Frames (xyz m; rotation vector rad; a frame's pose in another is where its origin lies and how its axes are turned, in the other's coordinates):
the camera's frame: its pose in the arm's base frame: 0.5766 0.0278 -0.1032 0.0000 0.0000 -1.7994
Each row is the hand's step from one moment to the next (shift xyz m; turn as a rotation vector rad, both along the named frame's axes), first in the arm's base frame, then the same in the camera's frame.
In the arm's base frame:
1: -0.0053 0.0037 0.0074 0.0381 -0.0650 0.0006
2: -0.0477 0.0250 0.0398 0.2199 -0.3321 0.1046
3: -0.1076 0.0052 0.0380 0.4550 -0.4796 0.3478
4: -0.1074 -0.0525 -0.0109 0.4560 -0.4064 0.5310
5: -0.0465 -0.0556 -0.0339 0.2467 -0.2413 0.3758
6: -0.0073 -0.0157 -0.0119 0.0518 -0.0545 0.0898
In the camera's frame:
1: -0.0024 -0.0060 0.0074 0.0547 0.0518 0.0006
2: -0.0135 -0.0521 0.0398 0.2736 0.2894 0.1046
3: 0.0193 -0.1060 0.0380 0.3640 0.5518 0.3478
4: 0.0755 -0.0927 -0.0109 0.2925 0.5362 0.5310
5: 0.0647 -0.0327 -0.0339 0.1791 0.2950 0.3758
6: 0.0169 -0.0036 -0.0119 0.0413 0.0628 0.0898

